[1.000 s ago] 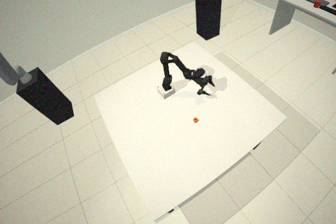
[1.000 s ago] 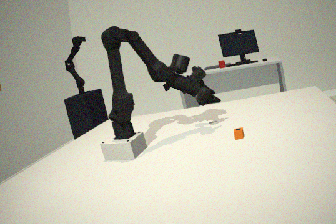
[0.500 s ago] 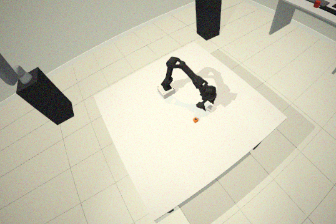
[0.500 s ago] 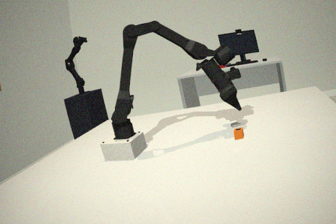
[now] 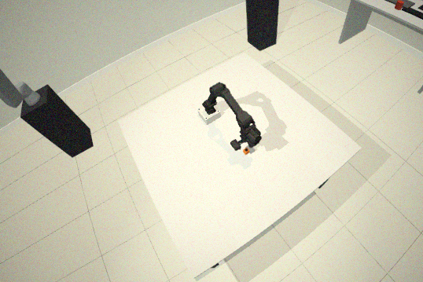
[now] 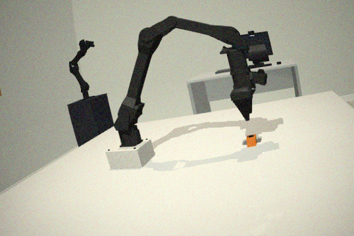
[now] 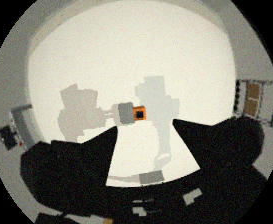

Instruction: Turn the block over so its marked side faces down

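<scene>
Right now the block is 7 cm below my gripper tip.
</scene>
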